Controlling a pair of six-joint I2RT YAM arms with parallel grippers.
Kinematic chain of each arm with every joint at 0, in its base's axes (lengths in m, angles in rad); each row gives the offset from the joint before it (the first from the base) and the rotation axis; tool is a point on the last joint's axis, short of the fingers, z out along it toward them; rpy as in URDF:
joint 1: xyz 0 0 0.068 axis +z
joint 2: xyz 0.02 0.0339 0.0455 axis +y
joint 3: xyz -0.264 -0.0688 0 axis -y
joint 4: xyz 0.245 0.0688 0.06 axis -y
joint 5: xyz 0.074 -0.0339 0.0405 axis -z
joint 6: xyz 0.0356 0 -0.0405 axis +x
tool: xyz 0 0 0 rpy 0 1.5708 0
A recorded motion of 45 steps. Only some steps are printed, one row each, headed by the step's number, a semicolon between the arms.
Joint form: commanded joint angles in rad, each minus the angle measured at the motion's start. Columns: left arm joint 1, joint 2, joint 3, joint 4, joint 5, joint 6; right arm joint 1, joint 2, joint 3, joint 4, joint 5, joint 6.
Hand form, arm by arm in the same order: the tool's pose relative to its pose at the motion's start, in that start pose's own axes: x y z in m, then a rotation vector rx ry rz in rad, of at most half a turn. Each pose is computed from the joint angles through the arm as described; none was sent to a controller.
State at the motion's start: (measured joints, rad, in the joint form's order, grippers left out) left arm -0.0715 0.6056 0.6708 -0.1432 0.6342 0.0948; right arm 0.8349 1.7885 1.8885 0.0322 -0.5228 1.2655
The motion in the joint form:
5: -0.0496 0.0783 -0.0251 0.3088 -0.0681 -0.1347; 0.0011 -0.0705 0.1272 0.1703 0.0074 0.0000
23: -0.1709 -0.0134 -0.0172 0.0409 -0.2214 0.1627; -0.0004 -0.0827 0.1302 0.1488 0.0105 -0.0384
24: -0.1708 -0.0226 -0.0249 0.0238 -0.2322 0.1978; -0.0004 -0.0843 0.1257 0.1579 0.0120 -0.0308
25: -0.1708 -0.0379 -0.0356 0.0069 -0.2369 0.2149; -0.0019 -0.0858 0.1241 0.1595 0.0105 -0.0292
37: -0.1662 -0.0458 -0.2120 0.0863 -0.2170 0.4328; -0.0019 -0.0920 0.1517 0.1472 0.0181 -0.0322
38: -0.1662 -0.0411 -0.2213 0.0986 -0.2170 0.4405; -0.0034 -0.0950 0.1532 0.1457 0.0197 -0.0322
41: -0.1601 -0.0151 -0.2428 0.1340 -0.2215 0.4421; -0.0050 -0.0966 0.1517 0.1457 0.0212 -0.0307
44: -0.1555 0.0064 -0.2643 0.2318 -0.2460 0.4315; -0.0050 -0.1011 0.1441 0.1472 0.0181 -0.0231
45: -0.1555 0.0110 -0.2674 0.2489 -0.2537 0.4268; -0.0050 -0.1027 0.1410 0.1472 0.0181 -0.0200
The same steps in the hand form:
5: -0.0133 0.0067 0.0179 -0.0228 -0.1695 -0.0194; -0.0083 0.0928 -0.0343 -0.3030 -0.1021 -0.1823
23: -0.0011 -0.0159 0.0091 -0.0548 -0.0177 0.1899; -0.0079 0.0969 -0.0383 -0.2946 -0.1105 -0.2171
24: 0.0022 -0.0163 0.0079 -0.0632 -0.0008 0.2183; -0.0078 0.0970 -0.0386 -0.2998 -0.1125 -0.2124
25: 0.0059 -0.0175 0.0058 -0.0657 0.0116 0.2302; -0.0081 0.0971 -0.0393 -0.3008 -0.1125 -0.2122
37: 0.0581 -0.0169 0.0153 -0.0254 0.0914 0.4094; -0.0086 0.1077 -0.0445 -0.3167 -0.1262 -0.2245
38: 0.0607 -0.0165 0.0164 -0.0246 0.0930 0.4164; -0.0089 0.1092 -0.0459 -0.3181 -0.1298 -0.2262
41: 0.0680 -0.0137 0.0208 -0.0313 0.1065 0.4122; -0.0092 0.1093 -0.0465 -0.3173 -0.1324 -0.2249
44: 0.0684 -0.0100 0.0246 -0.0748 0.0676 0.4253; -0.0086 0.1089 -0.0472 -0.3171 -0.1278 -0.2171
45: 0.0683 -0.0093 0.0253 -0.0849 0.0616 0.4247; -0.0084 0.1085 -0.0473 -0.3160 -0.1269 -0.2133

